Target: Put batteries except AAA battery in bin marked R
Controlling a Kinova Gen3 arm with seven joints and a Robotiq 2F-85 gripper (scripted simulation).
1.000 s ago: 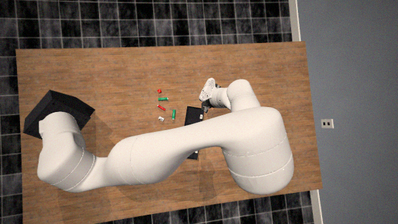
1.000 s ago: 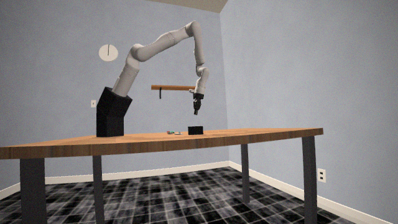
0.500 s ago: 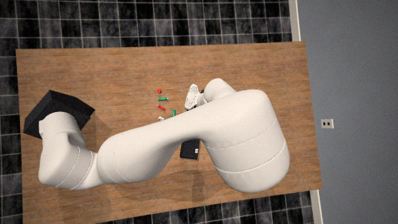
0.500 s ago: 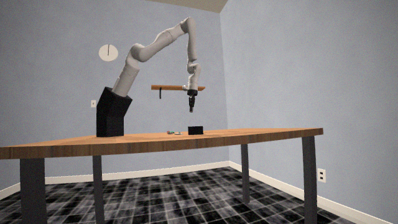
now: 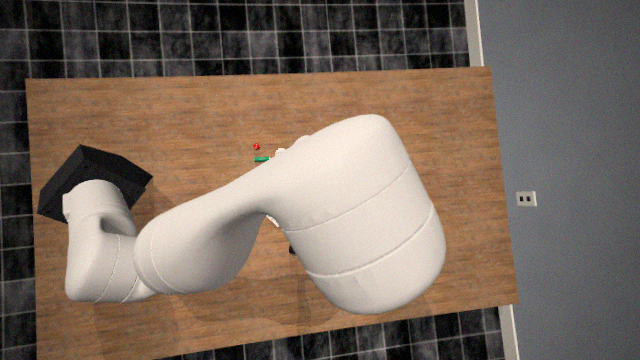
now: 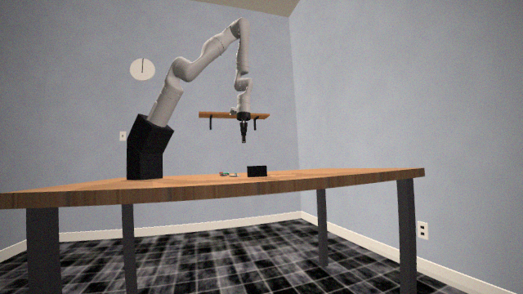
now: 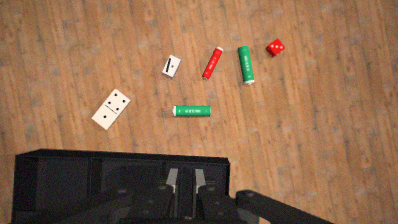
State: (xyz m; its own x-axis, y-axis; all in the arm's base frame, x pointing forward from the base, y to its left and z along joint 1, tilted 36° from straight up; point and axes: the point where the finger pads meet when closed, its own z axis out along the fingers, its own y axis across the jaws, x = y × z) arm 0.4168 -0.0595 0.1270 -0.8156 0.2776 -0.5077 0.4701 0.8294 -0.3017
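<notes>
Right now the black bin is 17 cm below my hand, 10 cm to the right of it and 1 cm ahead of it. From my hand the other things lie so: tiny white thing: 18 cm below, 11 cm behind, 2 cm to the left; then red battery: 18 cm below, 9 cm behind, 7 cm to the left; then flat white item: 18 cm below, 10 cm behind, 7 cm to the right.
</notes>
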